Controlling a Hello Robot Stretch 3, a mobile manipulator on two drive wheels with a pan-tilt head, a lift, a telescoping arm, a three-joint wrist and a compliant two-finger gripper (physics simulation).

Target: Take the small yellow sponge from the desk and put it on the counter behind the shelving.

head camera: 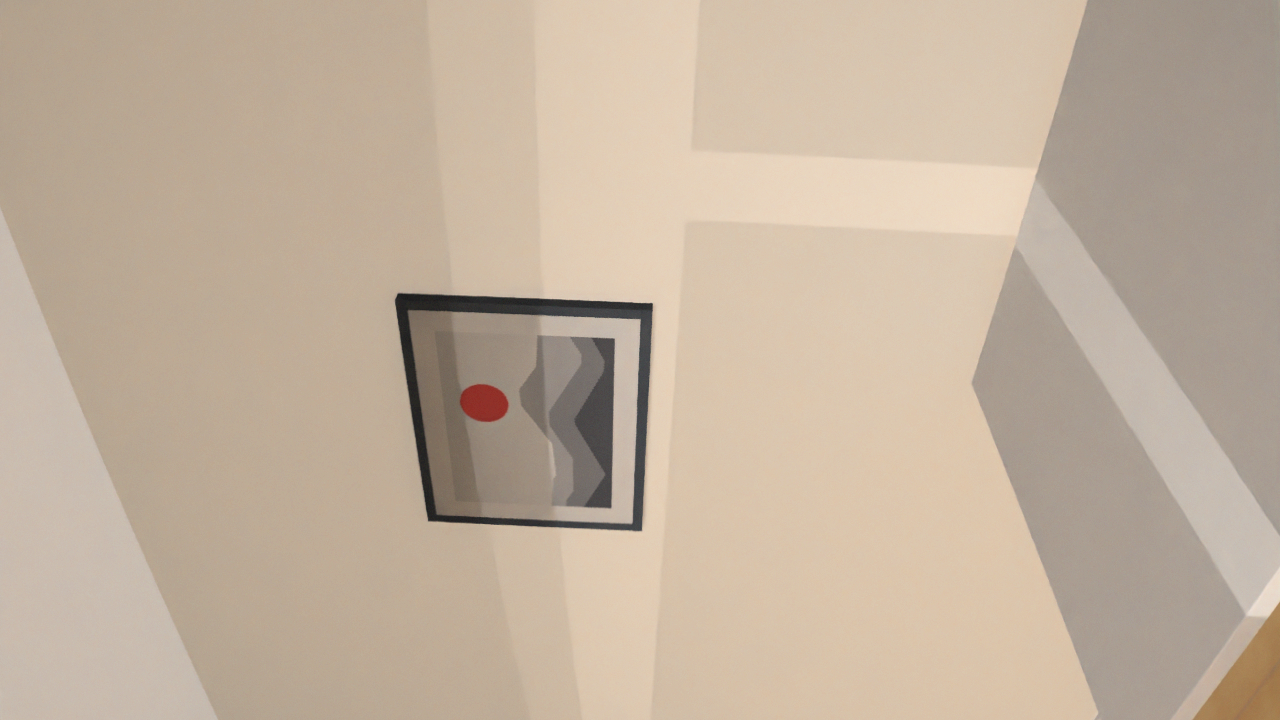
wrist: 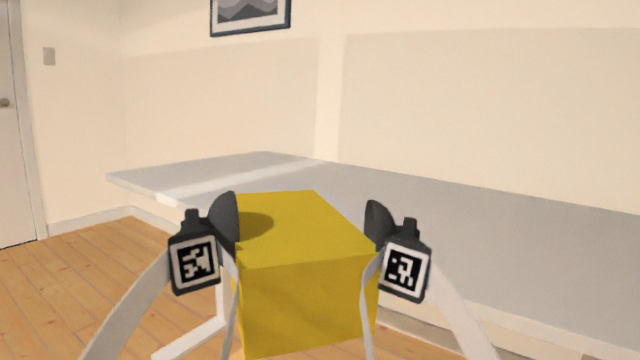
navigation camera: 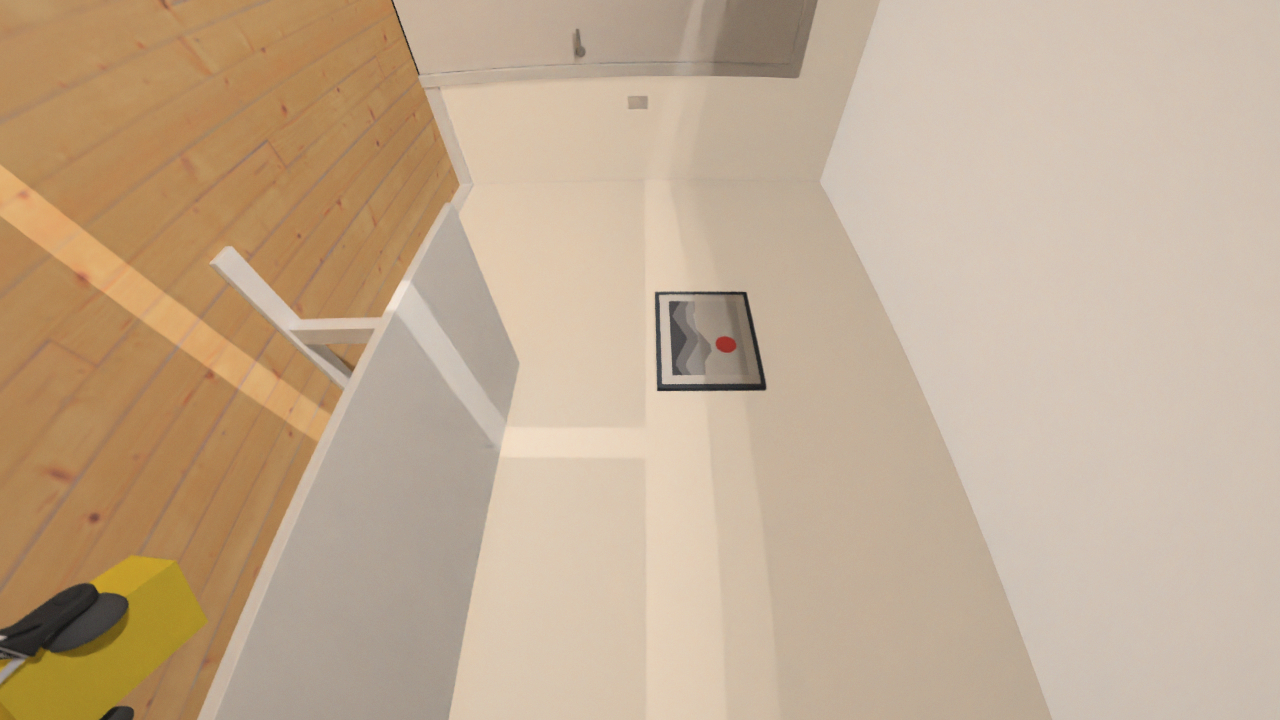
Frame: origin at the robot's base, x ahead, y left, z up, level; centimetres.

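Where they show: gripper, between the fingertips: (wrist: pixel 296 221) (navigation camera: pixel 123 652).
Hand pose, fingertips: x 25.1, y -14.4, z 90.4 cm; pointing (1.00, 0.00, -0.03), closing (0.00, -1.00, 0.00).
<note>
Each offset is from my fingertips to the top centre of the thing. "spot": to the spot under its first point. Level surfaces: height alone.
The yellow sponge @(dx -0.3, dy +0.5, dz +0.4 cm) (navigation camera: pixel 134 649) (wrist: pixel 300 270) is a block between the two dark fingertips of my gripper (wrist: pixel 296 221), at the lower middle of the wrist view and the lower left of the navigation view. My gripper is shut on it and holds it in the air. A long grey-white counter top @(dz -18.4 cm) (navigation camera: pixel 375 537) (wrist: pixel 450 240) (head camera: pixel 1118 447) stands along the wall, beyond the sponge and to its right in the wrist view. The sponge is apart from it in the navigation view, over the floor beside its long edge. The shelving does not show in these views.
White counter legs @(spot: dx +102.5, dy +31.2, dz -69.7 cm) (navigation camera: pixel 335 330) (wrist: pixel 192 337) stand under the counter top. A framed picture (head camera: pixel 646 420) (navigation camera: pixel 659 344) (wrist: pixel 250 28) hangs on the wall above it. A door (navigation camera: pixel 501 35) (wrist: pixel 15 150) is at the far end. Wooden floor @(dz -90.4 cm) (navigation camera: pixel 179 223) (wrist: pixel 60 280) lies beside the counter.
</note>
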